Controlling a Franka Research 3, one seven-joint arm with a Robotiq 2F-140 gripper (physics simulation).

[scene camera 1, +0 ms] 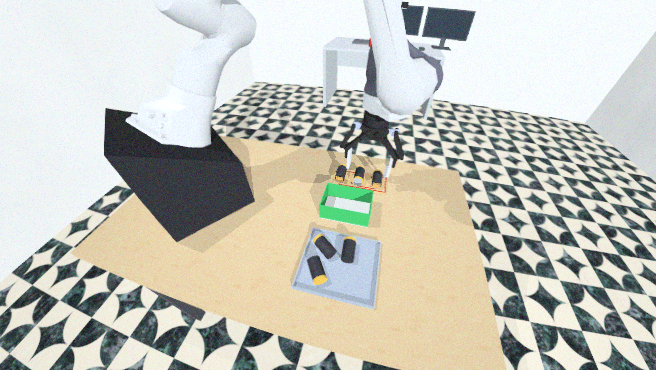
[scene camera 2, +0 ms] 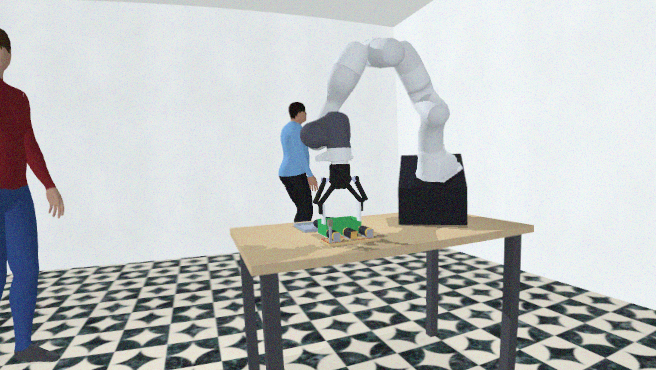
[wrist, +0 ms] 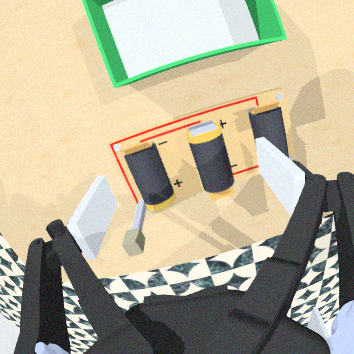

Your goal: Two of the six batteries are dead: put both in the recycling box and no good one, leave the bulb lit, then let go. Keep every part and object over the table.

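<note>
My gripper (scene camera 1: 368, 171) (scene camera 2: 342, 221) (wrist: 182, 172) is open and empty above the battery board. In the wrist view its fingers straddle the left battery (wrist: 150, 175) and middle battery (wrist: 211, 162); the right finger partly hides the right battery (wrist: 270, 127). The board (wrist: 182, 192) has red lines and plus and minus marks. The bulb (wrist: 134, 241) on its grey post looks dull grey. Three black batteries (scene camera 1: 325, 246) (scene camera 1: 348, 250) (scene camera 1: 316, 270) with yellow ends lie in the grey-blue tray (scene camera 1: 350, 282). The green box (scene camera 1: 345, 215) (wrist: 106, 40) shows a bare white bottom.
The box stands between board and tray on the wooden table (scene camera 1: 425, 260) (scene camera 2: 280, 250). The black arm base (scene camera 1: 200, 190) (scene camera 2: 433, 202) stands at the table's side. The board lies near a table edge. A person in blue (scene camera 2: 294, 147) stands behind the table.
</note>
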